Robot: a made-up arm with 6 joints.
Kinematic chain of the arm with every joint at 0, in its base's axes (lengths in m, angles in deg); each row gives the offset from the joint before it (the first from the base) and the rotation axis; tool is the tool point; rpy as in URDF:
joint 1: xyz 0 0.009 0.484 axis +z
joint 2: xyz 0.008 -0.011 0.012 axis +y
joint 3: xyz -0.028 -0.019 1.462 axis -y
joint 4: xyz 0 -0.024 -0.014 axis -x
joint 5: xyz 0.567 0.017 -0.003 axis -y
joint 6: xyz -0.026 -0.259 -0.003 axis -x
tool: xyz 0.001 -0.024 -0.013 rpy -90 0 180
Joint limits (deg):
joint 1: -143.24..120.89
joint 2: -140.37..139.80
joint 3: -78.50..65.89
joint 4: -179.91..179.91
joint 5: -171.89..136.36
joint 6: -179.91..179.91
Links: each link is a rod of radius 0.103 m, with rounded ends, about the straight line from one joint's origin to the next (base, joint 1, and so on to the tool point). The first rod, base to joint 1, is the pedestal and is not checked.
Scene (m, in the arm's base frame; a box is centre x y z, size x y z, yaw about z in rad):
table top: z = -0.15
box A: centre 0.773 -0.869 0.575 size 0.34 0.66 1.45 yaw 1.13
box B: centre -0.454 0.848 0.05 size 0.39 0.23 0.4 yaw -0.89
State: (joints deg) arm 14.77 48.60 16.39 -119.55 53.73 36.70
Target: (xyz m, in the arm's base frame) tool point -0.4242 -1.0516 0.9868
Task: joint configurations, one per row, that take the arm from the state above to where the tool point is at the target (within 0.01 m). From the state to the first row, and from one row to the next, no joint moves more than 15 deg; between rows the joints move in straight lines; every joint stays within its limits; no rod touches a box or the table.
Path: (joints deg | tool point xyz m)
1: 1.62 43.83 19.17 -117.12 53.66 36.75 | 1.3969 0.1373 1.1190
2: -11.53 39.06 21.94 -114.69 53.58 36.79 | 1.3495 -0.1858 1.2486
3: -24.68 34.29 24.72 -112.26 53.51 36.84 | 1.2189 -0.4755 1.3771
4: -37.83 29.52 27.49 -109.82 53.43 36.88 | 1.0197 -0.7090 1.5032
5: -50.98 24.75 30.27 -107.39 53.36 36.93 | 0.7730 -0.8689 1.6257
6: -65.76 29.31 21.44 -102.99 52.92 37.37 | 0.5215 -1.0809 1.4406
7: -80.55 33.86 12.62 -98.58 52.49 37.80 | 0.2068 -1.1856 1.2683
8: -95.33 38.41 3.79 -94.17 52.05 38.24 | -0.1231 -1.1725 1.1154
9: -110.11 42.97 -5.03 -89.77 51.61 38.67 | -0.4242 -1.0516 0.9868

